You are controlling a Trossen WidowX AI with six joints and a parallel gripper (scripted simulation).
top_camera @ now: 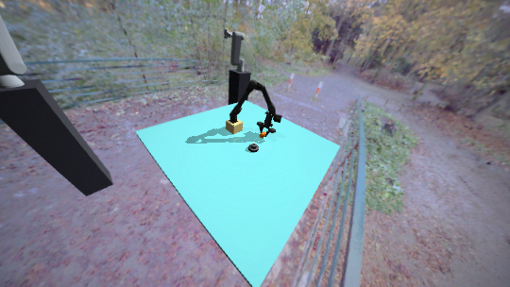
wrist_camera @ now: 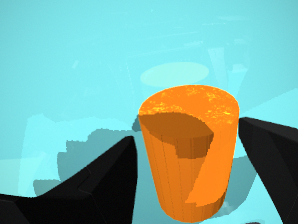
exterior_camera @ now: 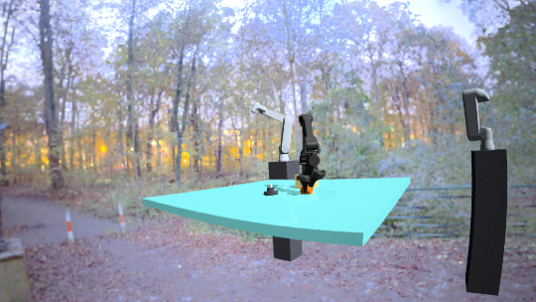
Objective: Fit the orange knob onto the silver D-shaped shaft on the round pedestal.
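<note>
My gripper tip is 10 mm to the right of the orange knob and 10 mm below it. From my gripper tip the other things lie so: pedestal: 70 mm ahead, 200 mm to the right, 20 mm above.
</note>
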